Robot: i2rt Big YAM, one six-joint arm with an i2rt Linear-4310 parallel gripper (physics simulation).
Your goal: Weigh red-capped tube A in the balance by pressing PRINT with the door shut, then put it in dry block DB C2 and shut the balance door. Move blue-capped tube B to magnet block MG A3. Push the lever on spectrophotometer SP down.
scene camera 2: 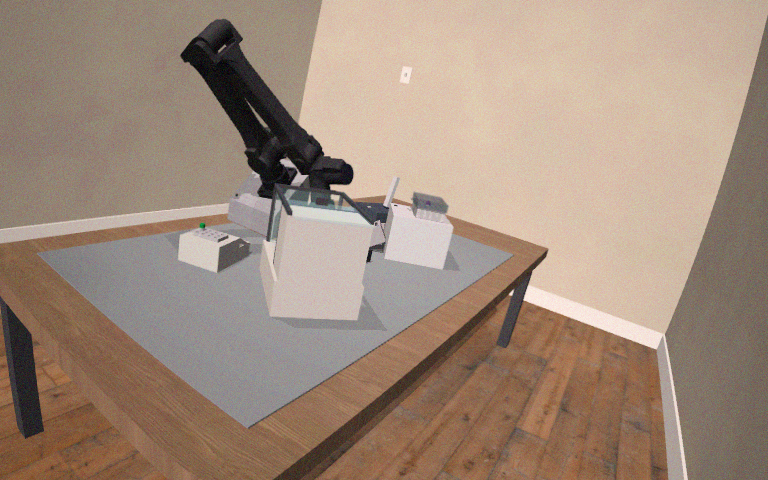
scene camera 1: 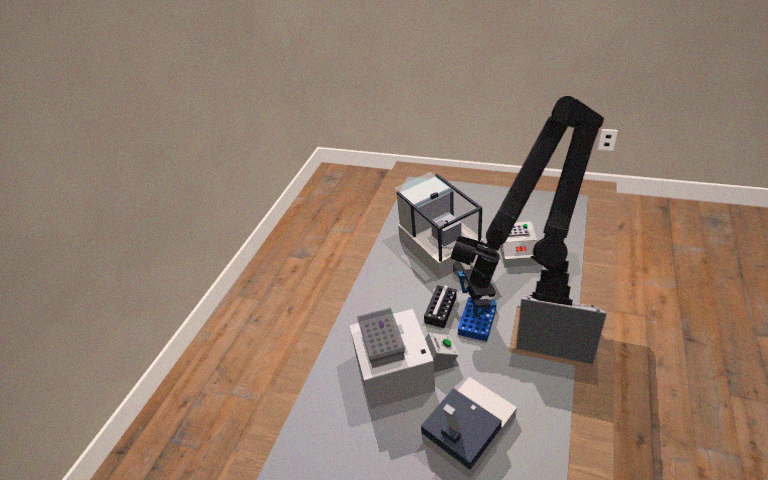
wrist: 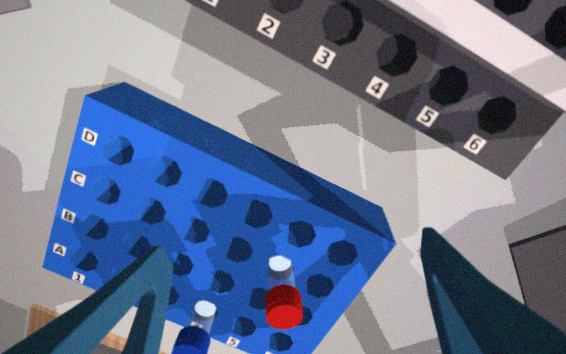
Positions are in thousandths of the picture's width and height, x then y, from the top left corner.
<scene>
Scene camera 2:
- white block unit: 548,491
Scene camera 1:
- gripper: 613,634
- dark lever device: 604,895
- box with green START button: 577,732
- white block unit: 515,757
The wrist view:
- gripper: 508,702
</scene>
